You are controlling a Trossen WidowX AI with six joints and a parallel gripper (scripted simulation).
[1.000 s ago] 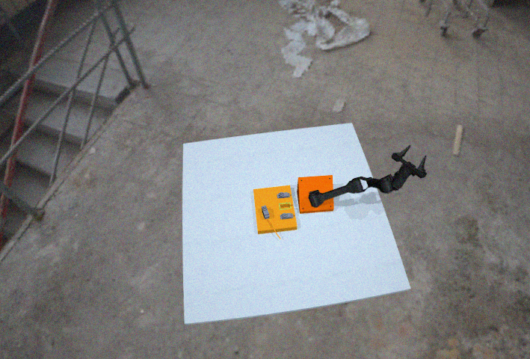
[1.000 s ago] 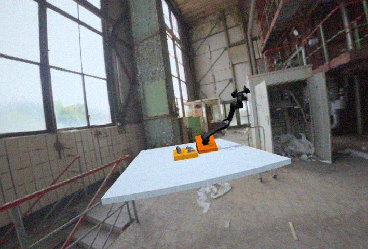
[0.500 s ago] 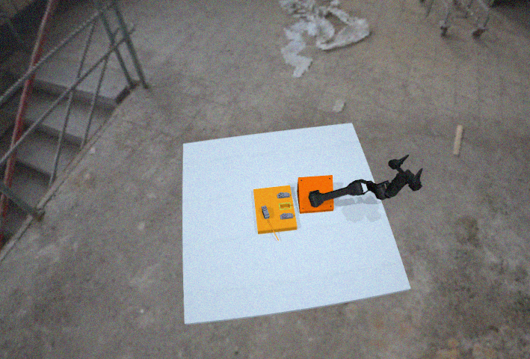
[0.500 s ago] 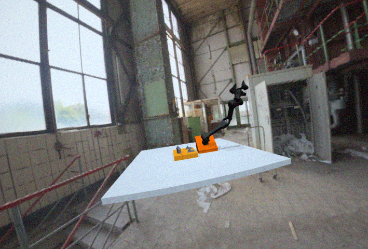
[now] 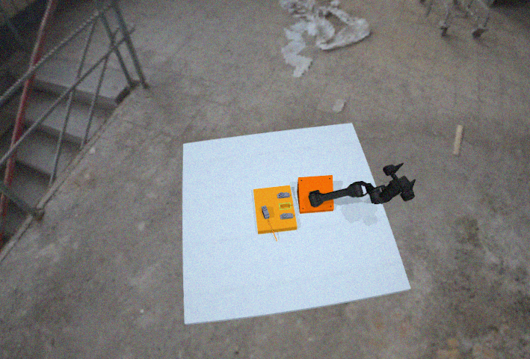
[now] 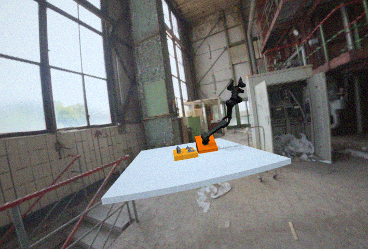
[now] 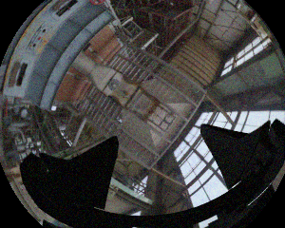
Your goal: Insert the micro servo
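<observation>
The deck is 690 mm below my gripper tip, 590 mm ahead of it and 310 mm to the right of it.
</observation>
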